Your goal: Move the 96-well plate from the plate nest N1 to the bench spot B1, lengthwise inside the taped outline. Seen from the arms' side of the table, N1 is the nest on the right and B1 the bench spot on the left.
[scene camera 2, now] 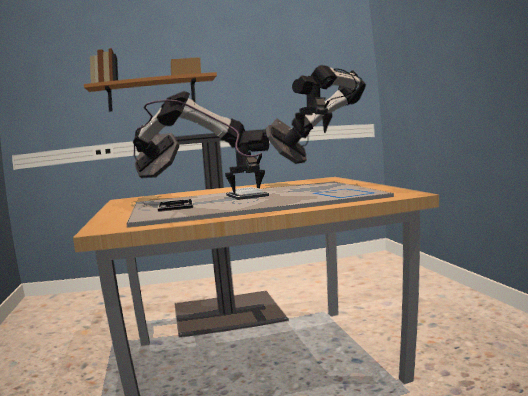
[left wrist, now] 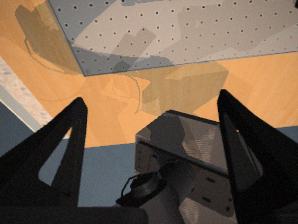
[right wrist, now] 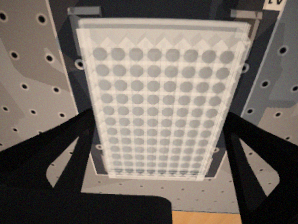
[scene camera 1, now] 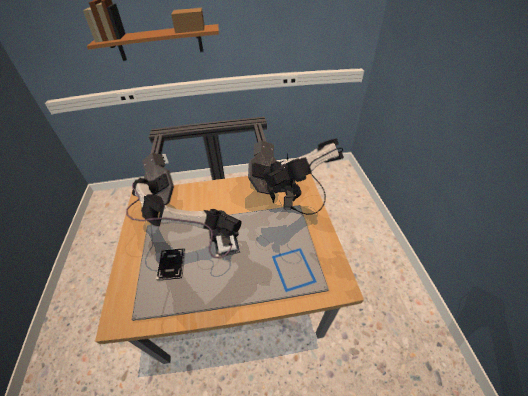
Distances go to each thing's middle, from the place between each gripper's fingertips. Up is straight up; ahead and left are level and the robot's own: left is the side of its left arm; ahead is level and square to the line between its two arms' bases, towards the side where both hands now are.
Right now the white 96-well plate (right wrist: 140, 139) is 1 cm below my right hand.
I see the white 96-well plate 3 cm ahead of my left hand, 30 cm to the right of it and 21 cm below it.
